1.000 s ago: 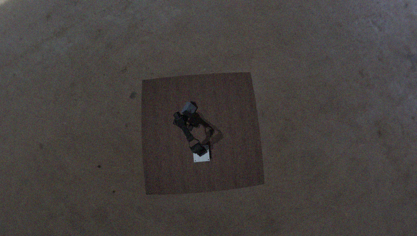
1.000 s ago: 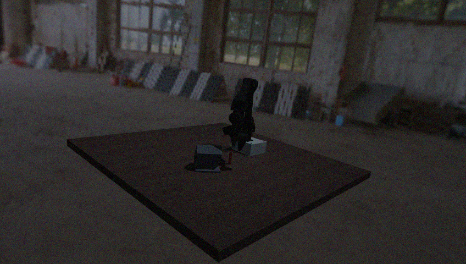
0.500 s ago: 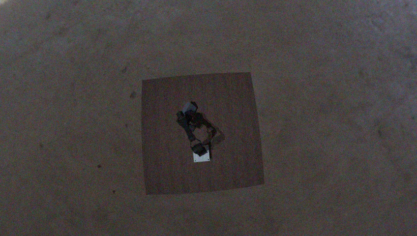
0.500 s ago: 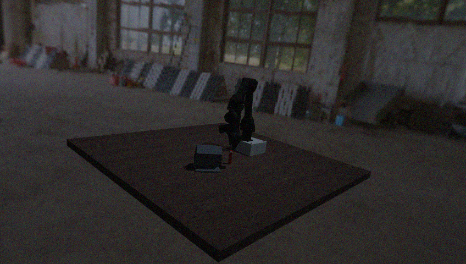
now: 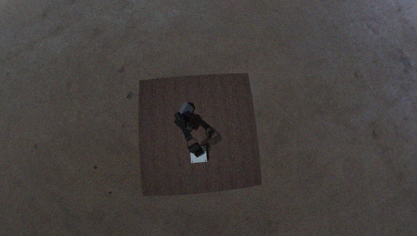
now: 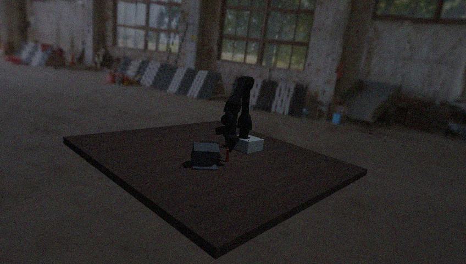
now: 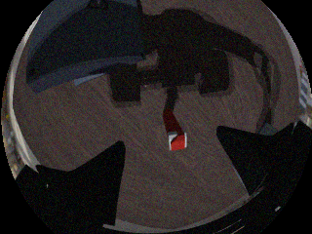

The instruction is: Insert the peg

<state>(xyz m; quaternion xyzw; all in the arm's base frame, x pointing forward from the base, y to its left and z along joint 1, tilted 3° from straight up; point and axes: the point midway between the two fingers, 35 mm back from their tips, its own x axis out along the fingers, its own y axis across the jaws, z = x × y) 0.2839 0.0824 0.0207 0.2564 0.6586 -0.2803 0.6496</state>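
My gripper tip is now 20 mm above the red peg. Round my gripper tip: sloped panel 150 mm ahead, 50 mm to the right.
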